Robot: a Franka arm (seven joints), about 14 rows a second.
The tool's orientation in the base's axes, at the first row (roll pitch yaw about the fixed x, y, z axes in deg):
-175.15, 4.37, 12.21
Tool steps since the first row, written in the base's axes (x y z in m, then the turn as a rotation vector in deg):
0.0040, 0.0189, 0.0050, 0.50, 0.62, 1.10
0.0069, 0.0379, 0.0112, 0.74, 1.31, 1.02
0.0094, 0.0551, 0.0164, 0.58, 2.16, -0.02
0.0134, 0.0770, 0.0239, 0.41, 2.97, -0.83
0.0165, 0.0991, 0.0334, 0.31, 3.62, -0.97
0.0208, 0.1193, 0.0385, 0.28, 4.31, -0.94
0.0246, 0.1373, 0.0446, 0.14, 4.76, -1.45
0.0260, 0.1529, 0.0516, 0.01, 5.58, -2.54
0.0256, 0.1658, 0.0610, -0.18, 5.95, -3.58
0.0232, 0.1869, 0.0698, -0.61, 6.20, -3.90
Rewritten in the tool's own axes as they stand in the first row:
0.0075, -0.0180, -0.0041, 0.53, -0.60, -1.10
0.0139, -0.0365, -0.0092, 0.92, -1.21, -0.99
0.0195, -0.0532, -0.0135, 1.02, -1.99, 0.11
0.0275, -0.0744, -0.0199, 1.09, -2.74, 0.98
0.0344, -0.0961, -0.0281, 1.14, -3.39, 1.18
0.0425, -0.1153, -0.0322, 1.25, -4.07, 1.20
0.0495, -0.1326, -0.0374, 1.25, -4.49, 1.74
0.0536, -0.1481, -0.0435, 1.38, -5.23, 2.89
0.0553, -0.1616, -0.0519, 1.35, -5.54, 3.97
0.0567, -0.1834, -0.0590, 1.01, -5.84, 4.34

